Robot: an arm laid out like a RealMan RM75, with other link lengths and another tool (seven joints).
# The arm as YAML. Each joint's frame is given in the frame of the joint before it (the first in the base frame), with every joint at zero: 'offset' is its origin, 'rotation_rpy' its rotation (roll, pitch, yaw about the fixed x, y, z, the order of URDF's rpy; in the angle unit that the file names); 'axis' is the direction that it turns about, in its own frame. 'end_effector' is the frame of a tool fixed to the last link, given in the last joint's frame.
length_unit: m
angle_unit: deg
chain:
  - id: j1
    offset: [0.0, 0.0, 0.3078]
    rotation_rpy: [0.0, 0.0, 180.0]
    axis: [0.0, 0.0, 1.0]
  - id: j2
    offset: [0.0, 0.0, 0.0]
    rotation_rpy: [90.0, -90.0, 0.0]
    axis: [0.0, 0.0, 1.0]
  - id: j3
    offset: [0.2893, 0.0, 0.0]
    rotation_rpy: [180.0, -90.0, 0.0]
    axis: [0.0, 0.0, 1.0]
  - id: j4
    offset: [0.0, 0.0, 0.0]
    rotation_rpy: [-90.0, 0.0, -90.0]
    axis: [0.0, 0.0, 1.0]
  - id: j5
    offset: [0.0, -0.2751, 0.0]
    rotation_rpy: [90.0, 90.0, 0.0]
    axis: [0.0, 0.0, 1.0]
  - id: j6
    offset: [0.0, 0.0, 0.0]
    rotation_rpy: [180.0, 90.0, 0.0]
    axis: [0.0, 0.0, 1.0]
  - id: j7
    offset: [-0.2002, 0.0, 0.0]
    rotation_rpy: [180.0, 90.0, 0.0]
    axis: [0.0, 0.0, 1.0]
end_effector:
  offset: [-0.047, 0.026, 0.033]
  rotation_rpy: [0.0, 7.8, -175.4]
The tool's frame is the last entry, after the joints.
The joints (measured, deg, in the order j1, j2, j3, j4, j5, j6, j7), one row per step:
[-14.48, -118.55, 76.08, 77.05, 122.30, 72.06, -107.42]
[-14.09, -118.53, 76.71, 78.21, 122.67, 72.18, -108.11]
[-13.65, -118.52, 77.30, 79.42, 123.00, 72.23, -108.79]
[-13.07, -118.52, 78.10, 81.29, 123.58, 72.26, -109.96]
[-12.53, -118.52, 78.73, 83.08, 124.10, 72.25, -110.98]
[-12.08, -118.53, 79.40, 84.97, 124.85, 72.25, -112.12]
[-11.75, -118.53, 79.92, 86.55, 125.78, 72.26, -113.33]
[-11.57, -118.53, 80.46, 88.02, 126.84, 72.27, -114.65]
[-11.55, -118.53, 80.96, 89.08, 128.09, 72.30, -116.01]
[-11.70, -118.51, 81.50, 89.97, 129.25, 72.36, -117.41]
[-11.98, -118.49, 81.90, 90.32, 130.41, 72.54, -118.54]
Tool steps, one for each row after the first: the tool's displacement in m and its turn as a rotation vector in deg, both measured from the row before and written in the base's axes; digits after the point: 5 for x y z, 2 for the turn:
[0.00271, -0.00177, 0.00020, -0.05, 0.37, -0.23]
[0.00279, -0.00155, 0.00056, 0.08, 0.32, -0.22]
[0.00478, -0.00151, 0.00135, 0.28, 0.45, -0.28]
[0.00462, -0.00097, 0.00200, 0.43, 0.39, -0.32]
[0.00514, -0.00069, 0.00195, 0.46, 0.55, -0.38]
[0.00351, -0.00013, 0.00185, 0.47, 0.63, -0.08]
[0.00369, 0.00032, 0.00148, 0.45, 0.68, -0.03]
[0.00199, 0.00065, 0.00053, 0.32, 0.80, 0.25]
[0.00272, 0.00089, 0.00000, 0.21, 0.70, 0.23]
[0.00035, 0.00071, -0.00096, -0.04, 0.77, 0.41]

